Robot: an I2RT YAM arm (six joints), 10 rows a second.
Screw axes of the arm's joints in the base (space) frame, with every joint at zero. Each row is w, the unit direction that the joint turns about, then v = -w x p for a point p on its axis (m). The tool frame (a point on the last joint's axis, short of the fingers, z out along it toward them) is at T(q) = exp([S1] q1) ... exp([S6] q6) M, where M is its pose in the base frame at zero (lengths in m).
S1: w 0 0 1 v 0 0 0
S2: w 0 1 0 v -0.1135 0 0.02
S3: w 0 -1 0 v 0.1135 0 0.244
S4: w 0 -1 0 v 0.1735 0 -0.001
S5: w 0 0 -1 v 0 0.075 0
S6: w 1 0 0 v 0 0.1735 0
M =
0 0 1 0.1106
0 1 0 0
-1 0 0 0.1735
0 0 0 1
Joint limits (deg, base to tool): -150..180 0..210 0..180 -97..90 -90..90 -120..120
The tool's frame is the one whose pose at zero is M.
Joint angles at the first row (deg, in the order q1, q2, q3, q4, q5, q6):
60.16, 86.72, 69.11, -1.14, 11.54, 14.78
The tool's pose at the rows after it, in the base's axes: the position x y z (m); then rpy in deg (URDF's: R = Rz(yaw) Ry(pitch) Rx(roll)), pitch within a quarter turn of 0, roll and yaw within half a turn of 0:
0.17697, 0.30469, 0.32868, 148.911, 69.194, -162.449
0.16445, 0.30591, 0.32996, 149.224, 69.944, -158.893
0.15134, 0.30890, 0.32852, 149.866, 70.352, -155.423
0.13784, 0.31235, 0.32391, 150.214, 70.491, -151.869
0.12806, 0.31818, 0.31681, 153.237, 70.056, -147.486
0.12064, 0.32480, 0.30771, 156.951, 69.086, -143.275
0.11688, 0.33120, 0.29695, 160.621, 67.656, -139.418
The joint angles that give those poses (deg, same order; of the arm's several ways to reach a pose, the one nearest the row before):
60.85, 84.94, 67.98, -1.02, 9.98, 14.32
62.63, 83.73, 66.92, -0.54, 8.74, 13.30
64.74, 82.98, 65.83, 0.07, 8.14, 12.65
66.94, 82.46, 64.29, 1.18, 7.21, 12.18
68.88, 83.03, 63.55, 1.58, 7.76, 11.78
70.52, 84.19, 63.11, 1.67, 8.79, 11.59
71.51, 85.76, 62.84, 1.60, 9.43, 11.43

